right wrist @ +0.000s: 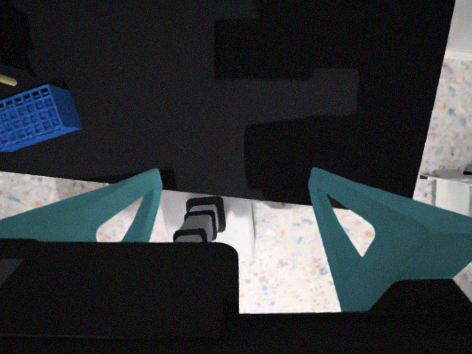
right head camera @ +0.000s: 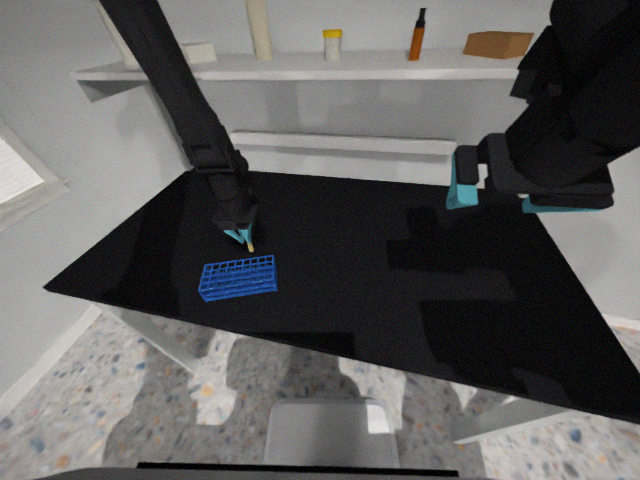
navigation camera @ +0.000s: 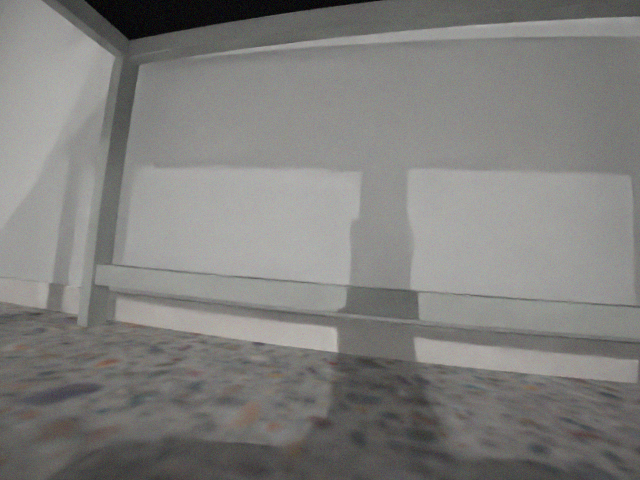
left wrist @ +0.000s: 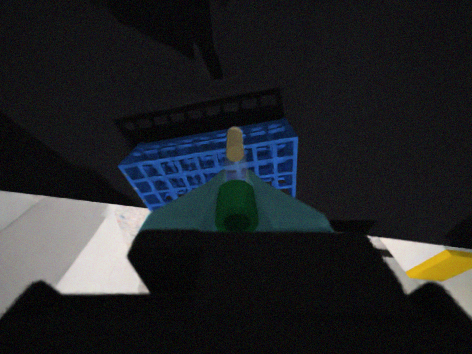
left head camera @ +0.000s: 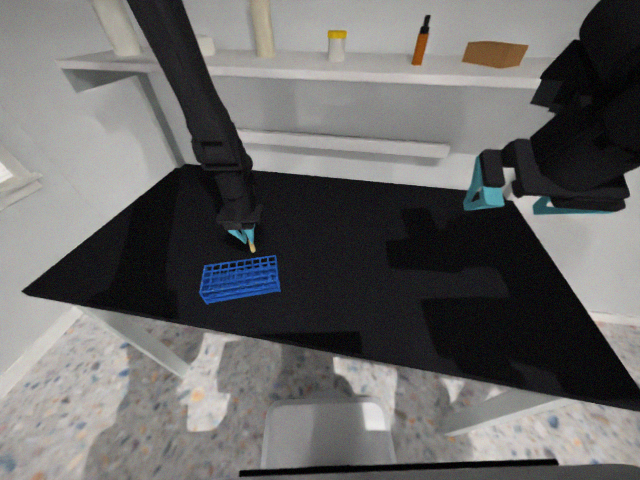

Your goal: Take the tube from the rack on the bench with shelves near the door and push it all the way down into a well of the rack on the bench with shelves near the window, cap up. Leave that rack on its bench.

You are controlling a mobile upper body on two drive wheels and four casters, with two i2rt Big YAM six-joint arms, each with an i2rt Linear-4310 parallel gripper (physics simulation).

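Frame: origin at the left arm's base, x right, y back, z down, level; millimetres.
Seen in the pictures: left gripper, fingertip midpoint: [right head camera: 246, 242] [left wrist: 236, 176] [left head camera: 249, 242]; right gripper, fingertip midpoint: [right wrist: 235, 176] [right head camera: 484, 206] [left head camera: 499, 208].
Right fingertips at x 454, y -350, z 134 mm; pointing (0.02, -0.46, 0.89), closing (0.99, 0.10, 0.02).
Offsets run from my right fingertips to a thing's top centre. "*": to the spot under its first point. Level surfaces: height alone.
The blue rack {dx -469, dy -127, dz +305 mm} [left head camera: 239, 279] [right head camera: 238, 279] [left wrist: 210, 167] [right wrist: 35, 116] stands on the black bench top at the left in the head camera views. My left gripper [left head camera: 249, 238] [right head camera: 246, 237] is shut on the tube {dx -443, dy -199, dz +189 mm} [left head camera: 252, 247] [right head camera: 250, 246] [left wrist: 235, 145] [right wrist: 7, 79] and holds it behind the rack in the head views. In the left wrist view the tube's green cap is nearest the camera, between the fingers, and its tan end points away, in front of the rack. My right gripper [right wrist: 235, 176] is open and empty, at the right in the head camera views, over the bench's right part.
The black bench {dz +362 mm} [left head camera: 330, 217] [right head camera: 330, 217] has a wall shelf {* dx -294, dy -425, dz -95 mm} [left head camera: 299, 69] [right head camera: 299, 73] behind it with a yellow-capped jar {* dx -199, dy -533, dz -124 mm} [left head camera: 336, 47] [right head camera: 331, 46], an orange bottle {* dx +1, dy -468, dz -130 mm} [left head camera: 420, 47] [right head camera: 416, 42] and a brown box {* dx +176, dy -443, dz -119 mm} [left head camera: 494, 54] [right head camera: 497, 44]. A window shows at the left edge. Bench rails show in the navigation camera.
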